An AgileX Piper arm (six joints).
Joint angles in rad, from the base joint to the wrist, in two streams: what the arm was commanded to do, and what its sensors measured. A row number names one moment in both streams.
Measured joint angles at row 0: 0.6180 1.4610 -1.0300 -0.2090 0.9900 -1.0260
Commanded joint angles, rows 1 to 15: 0.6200 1.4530 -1.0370 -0.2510 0.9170 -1.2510; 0.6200 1.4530 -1.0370 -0.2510 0.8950 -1.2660; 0.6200 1.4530 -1.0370 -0.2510 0.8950 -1.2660; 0.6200 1.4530 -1.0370 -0.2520 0.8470 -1.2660; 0.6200 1.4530 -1.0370 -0.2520 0.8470 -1.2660; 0.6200 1.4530 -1.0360 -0.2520 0.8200 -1.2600; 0.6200 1.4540 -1.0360 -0.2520 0.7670 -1.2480; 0.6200 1.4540 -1.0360 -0.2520 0.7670 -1.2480; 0.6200 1.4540 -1.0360 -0.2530 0.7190 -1.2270; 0.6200 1.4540 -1.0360 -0.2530 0.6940 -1.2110; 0.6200 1.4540 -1.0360 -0.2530 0.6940 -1.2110; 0.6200 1.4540 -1.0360 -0.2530 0.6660 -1.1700; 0.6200 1.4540 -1.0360 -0.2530 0.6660 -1.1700; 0.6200 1.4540 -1.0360 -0.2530 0.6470 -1.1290; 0.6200 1.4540 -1.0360 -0.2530 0.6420 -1.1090
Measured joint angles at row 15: 0.6180 1.4610 -1.0300 -0.2500 0.6700 -1.1710
